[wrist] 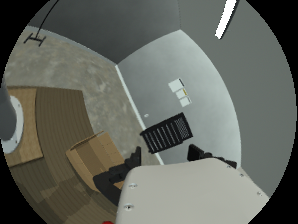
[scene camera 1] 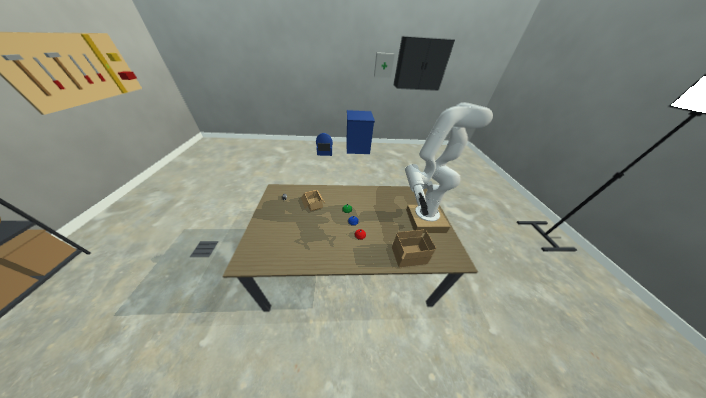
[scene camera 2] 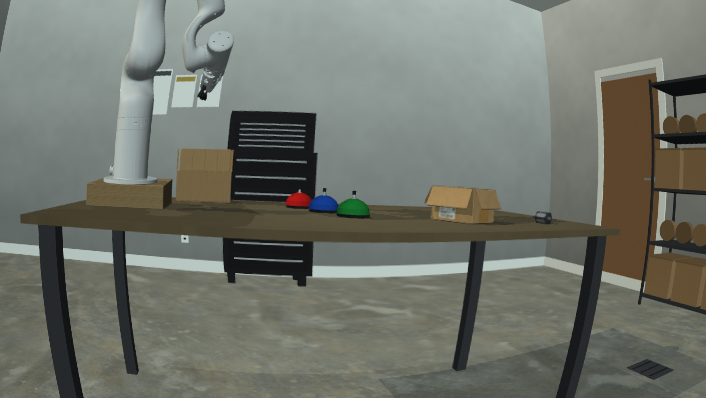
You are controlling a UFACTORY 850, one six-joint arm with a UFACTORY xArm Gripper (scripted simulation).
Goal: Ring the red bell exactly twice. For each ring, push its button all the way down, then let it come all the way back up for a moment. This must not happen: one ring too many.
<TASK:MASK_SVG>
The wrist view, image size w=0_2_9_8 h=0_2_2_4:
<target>gripper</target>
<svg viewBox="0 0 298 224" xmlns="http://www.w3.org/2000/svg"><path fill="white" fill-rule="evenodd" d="M269 197L251 180L236 170L237 162L225 161L223 157L214 157L209 152L204 154L204 151L194 144L189 145L187 156L189 162L141 166L141 147L137 146L135 153L132 153L130 158L124 160L125 163L110 167L109 171L93 177L96 188L118 207L115 224L248 224L266 205ZM113 184L124 181L122 190Z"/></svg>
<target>cardboard box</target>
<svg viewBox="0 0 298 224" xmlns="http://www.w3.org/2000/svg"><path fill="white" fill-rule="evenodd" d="M124 181L114 183L113 185L120 189ZM104 130L76 143L65 152L84 182L92 190L100 193L93 182L93 177L109 171L110 167L124 163L124 158L116 148L108 132L97 137L97 134Z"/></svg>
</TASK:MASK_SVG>
